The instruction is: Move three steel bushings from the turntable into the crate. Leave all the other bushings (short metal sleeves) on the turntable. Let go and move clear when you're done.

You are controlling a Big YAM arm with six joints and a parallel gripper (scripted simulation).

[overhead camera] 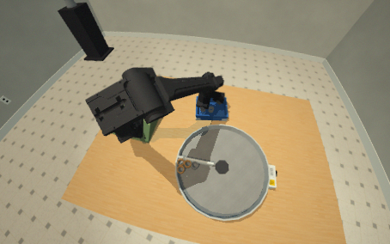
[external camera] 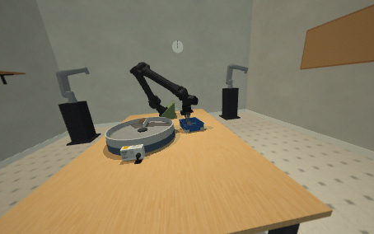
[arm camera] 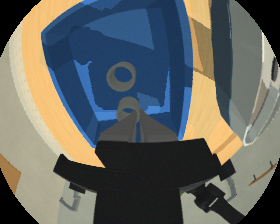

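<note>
Right now my hand is 5 cm short of the blue crate, 2 cm to the right of it and 1 cm above it. Round my hand: grey turntable: 33 cm to the right, 13 cm ahead, 2 cm above.
</note>
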